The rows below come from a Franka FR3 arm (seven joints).
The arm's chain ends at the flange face. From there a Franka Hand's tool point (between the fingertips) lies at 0.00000 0.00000 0.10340 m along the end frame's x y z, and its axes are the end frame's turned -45 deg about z.
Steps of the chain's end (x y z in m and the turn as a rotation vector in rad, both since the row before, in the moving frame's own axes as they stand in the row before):
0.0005, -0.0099, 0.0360, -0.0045, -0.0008, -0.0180
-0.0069, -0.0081, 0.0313, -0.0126, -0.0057, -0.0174
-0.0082, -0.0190, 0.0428, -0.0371, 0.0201, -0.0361
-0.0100, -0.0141, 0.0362, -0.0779, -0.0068, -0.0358
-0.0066, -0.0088, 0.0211, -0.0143, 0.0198, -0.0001
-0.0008, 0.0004, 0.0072, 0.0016, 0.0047, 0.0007
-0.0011, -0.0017, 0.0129, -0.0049, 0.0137, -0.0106
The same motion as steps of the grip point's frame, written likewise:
0.0070, -0.0064, 0.0360, -0.0026, -0.0037, -0.0180
-0.0005, -0.0101, 0.0313, -0.0049, -0.0129, -0.0174
0.0065, -0.0150, 0.0427, -0.0404, -0.0120, -0.0361
-0.0032, -0.0117, 0.0359, -0.0503, -0.0599, -0.0358
0.0020, -0.0084, 0.0211, -0.0241, 0.0039, -0.0001
-0.0004, -0.0001, 0.0072, -0.0022, 0.0045, 0.0007
0.0011, -0.0006, 0.0129, -0.0132, 0.0062, -0.0106

